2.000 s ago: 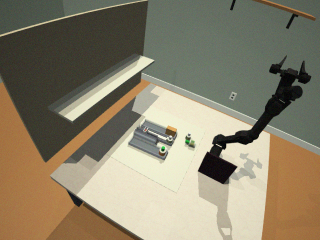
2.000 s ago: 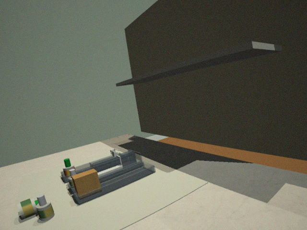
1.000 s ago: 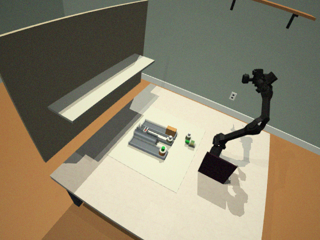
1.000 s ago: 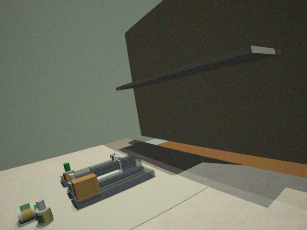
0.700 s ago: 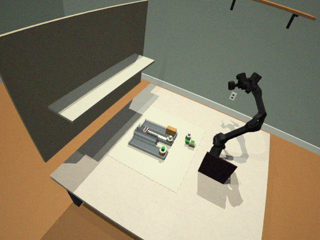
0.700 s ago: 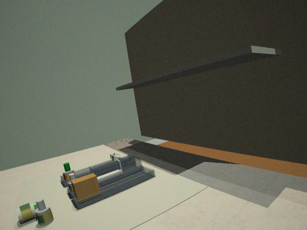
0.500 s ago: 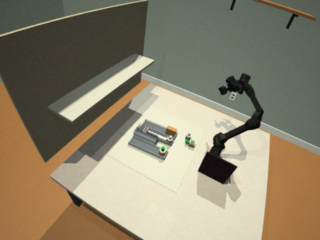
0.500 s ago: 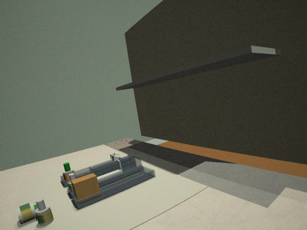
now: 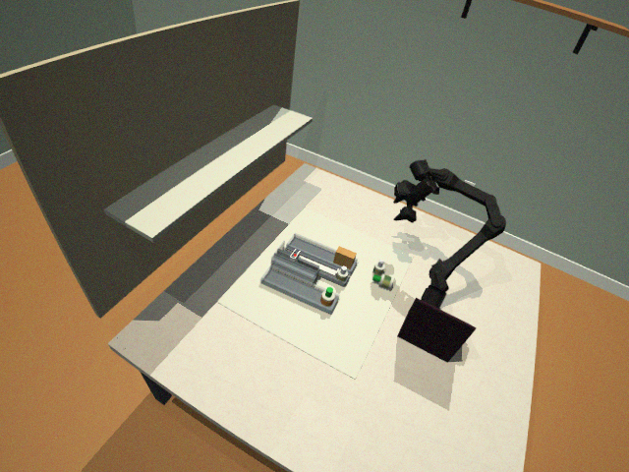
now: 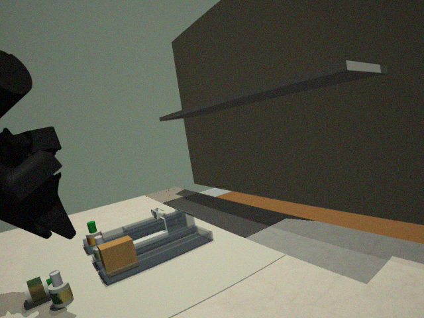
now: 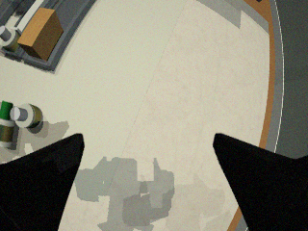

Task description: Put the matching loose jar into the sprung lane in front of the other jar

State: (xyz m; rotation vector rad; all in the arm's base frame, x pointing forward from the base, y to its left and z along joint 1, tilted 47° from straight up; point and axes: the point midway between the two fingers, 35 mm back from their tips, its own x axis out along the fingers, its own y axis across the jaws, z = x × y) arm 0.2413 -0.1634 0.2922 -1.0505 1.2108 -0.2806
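The green-lidded jar is 23 cm to the left of my gripper tip, 16 cm below it and 6 cm behind it. Round my gripper tip: grey lane rack: 32 cm to the left, 23 cm ahead, 16 cm below; brown box: 21 cm to the left, 15 cm below, 11 cm ahead; pusher plate: 32 cm to the left, 19 cm ahead, 13 cm below.
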